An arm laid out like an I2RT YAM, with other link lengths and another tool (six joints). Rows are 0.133 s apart.
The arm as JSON. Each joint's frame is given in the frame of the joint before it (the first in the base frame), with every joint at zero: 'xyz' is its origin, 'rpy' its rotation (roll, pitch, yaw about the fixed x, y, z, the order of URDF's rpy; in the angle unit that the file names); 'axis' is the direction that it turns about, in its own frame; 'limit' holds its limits. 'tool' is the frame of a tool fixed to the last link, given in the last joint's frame.
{
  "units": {
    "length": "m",
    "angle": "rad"
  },
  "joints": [
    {
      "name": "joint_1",
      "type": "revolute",
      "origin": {
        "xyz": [
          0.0,
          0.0,
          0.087
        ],
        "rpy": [
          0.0,
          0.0,
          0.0
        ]
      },
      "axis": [
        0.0,
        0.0,
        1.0
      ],
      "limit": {
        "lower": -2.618,
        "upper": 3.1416
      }
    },
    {
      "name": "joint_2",
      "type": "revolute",
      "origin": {
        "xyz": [
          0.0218,
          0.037,
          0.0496
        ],
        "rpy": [
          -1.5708,
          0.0,
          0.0
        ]
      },
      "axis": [
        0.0,
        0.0,
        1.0
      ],
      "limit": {
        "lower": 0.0,
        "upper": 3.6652
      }
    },
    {
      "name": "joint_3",
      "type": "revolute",
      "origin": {
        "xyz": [
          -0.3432,
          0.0,
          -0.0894
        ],
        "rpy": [
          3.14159,
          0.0,
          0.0
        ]
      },
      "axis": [
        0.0,
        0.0,
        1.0
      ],
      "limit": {
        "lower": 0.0,
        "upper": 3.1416
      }
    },
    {
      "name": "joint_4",
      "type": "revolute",
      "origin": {
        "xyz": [
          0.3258,
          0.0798,
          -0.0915
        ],
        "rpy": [
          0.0,
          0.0,
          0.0
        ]
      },
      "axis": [
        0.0,
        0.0,
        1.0
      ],
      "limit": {
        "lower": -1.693,
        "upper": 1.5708
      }
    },
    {
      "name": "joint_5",
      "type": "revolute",
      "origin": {
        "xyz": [
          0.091,
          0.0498,
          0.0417
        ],
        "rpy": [
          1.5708,
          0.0,
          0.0
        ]
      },
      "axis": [
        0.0,
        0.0,
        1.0
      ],
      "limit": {
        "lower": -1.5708,
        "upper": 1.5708
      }
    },
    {
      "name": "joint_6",
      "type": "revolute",
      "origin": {
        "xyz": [
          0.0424,
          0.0,
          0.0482
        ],
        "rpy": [
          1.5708,
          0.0,
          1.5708
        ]
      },
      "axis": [
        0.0,
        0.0,
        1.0
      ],
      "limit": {
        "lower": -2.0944,
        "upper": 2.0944
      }
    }
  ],
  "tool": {
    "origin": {
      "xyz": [
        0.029,
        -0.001,
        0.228
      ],
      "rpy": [
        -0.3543,
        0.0,
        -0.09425
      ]
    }
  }
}
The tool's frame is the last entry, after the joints.
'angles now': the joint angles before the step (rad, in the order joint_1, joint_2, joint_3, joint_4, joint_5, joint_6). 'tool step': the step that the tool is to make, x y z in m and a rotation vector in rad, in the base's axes. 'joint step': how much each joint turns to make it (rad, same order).
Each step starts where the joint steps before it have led.
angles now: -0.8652 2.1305 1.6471 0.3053 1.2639 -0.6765
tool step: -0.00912 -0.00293 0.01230 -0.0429 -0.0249 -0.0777
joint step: -0.0076 0.0492 0.0893 0.0000 0.0706 0.0092
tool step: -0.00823 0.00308 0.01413 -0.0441 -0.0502 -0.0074
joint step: -0.0061 -0.0228 0.0001 -0.0001 0.0000 0.0444
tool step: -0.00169 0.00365 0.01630 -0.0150 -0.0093 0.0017
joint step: 0.0015 -0.0201 0.0061 0.0014 0.0000 -0.0104
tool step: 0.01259 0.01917 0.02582 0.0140 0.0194 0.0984
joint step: 0.0275 -0.1131 -0.0978 0.0019 -0.0703 -0.0419
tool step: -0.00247 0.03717 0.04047 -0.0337 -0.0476 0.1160
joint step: 0.0261 -0.1887 -0.1474 -0.0062 -0.0904 0.0232
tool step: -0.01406 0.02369 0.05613 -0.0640 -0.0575 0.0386
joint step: 0.0047 -0.1089 -0.0124 -0.0078 -0.0339 -0.0029
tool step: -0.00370 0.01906 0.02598 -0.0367 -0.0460 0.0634
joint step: 0.0091 -0.0890 -0.0414 -0.0138 -0.0536 0.0273
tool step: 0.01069 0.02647 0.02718 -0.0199 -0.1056 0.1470
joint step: 0.0230 -0.1228 -0.0201 -0.1315 -0.1194 0.1363
